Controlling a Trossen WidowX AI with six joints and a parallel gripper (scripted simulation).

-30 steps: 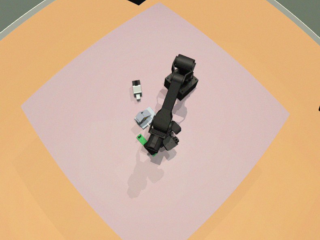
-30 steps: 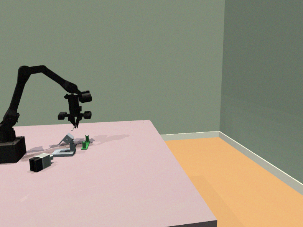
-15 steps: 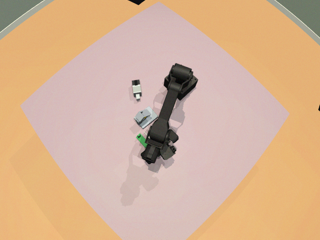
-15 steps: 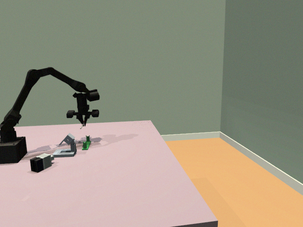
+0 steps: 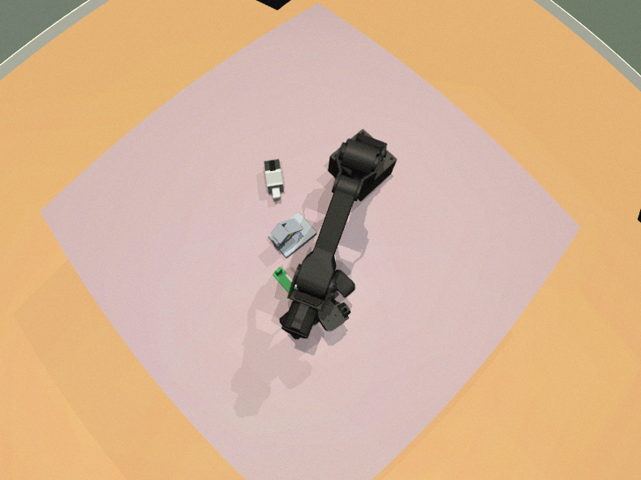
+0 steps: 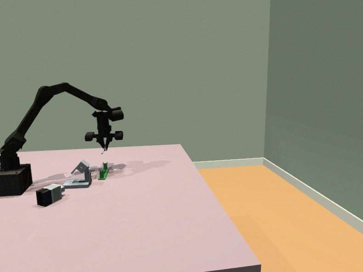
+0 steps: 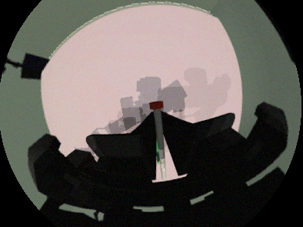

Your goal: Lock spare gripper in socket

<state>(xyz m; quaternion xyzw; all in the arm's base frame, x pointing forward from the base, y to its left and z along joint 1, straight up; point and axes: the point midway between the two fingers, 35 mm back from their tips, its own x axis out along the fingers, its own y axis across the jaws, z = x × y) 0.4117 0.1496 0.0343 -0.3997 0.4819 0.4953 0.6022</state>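
My gripper tip is 10 cm to the left of the green holder, 7 cm above it and 2 cm past it. Also, from my gripper tip: spare gripper (34 cm to the right, 23 cm behind, 7 cm below); mount (20 cm to the right, 12 cm behind, 4 cm below).
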